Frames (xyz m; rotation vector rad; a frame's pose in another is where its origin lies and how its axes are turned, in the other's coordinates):
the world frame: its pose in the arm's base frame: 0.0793 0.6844 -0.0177 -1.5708 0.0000 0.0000
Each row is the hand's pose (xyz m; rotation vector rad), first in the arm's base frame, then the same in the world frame.
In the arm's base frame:
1: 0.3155 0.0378 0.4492 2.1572 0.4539 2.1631
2: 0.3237 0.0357 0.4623 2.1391 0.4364 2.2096
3: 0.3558 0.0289 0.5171 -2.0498 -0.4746 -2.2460
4: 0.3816 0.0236 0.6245 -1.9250 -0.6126 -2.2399
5: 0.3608 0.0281 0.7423 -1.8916 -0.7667 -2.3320
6: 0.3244 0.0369 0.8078 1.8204 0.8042 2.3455
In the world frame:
1: 0.2362 -0.4669 -0.6466 -1.2532 0.9565 -1.4646
2: 0.2444 -0.4800 -0.6487 -1.2214 0.9871 -1.4730
3: 0.2765 -0.5348 -0.6555 -1.0868 0.9866 -1.5153
4: 0.3023 -0.6422 -0.6608 -0.9845 0.9229 -1.6178
5: 0.2815 -0.7600 -0.6563 -1.0313 0.8843 -1.7505
6: 0.2451 -0.8255 -0.6475 -1.1192 0.8979 -1.8349

